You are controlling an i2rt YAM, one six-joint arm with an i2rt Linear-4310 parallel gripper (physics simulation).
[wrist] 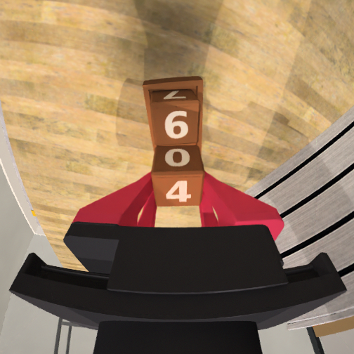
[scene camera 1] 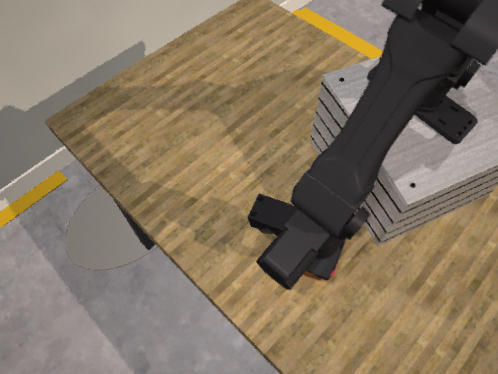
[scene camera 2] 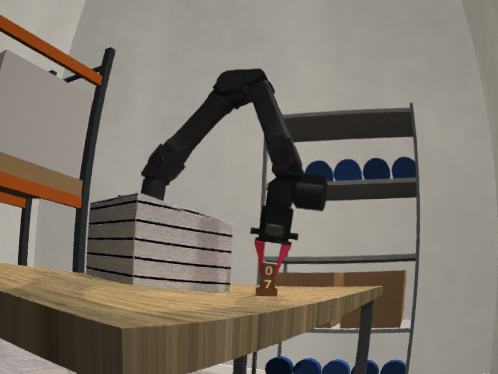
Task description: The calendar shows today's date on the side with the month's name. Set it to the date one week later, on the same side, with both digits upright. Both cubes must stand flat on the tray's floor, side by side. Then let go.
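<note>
My gripper (scene camera 2: pixel 269 270) (wrist: pixel 177 175) is shut on a brown number cube (scene camera 2: pixel 273 266) (wrist: pixel 165 195). This held cube shows 4 towards the wrist camera and 0 on the adjoining face; the 0 is upright in scene camera 2. The brown tray (scene camera 2: pixel 266 293) (wrist: pixel 173 81) is on the table. The second cube (scene camera 2: pixel 271 281) (wrist: pixel 176 137) sits in it, showing 6 in the wrist view and an upright 7 in scene camera 2. The held cube overlaps the near tray end in the wrist view; its exact clearance is hidden. The month's name is not legible. The arm largely covers the tray in scene camera 1.
The wooden table (scene camera 1: pixel 165 145) (scene camera 2: pixel 165 305) carries a grey layered block (scene camera 1: pixel 450 177) (scene camera 2: pixel 180 250) (wrist: pixel 320 200) under the arm's base, to one side of the tray. The table's edge runs near the gripper in scene camera 1. Shelving (scene camera 2: pixel 418 215) stands behind the table.
</note>
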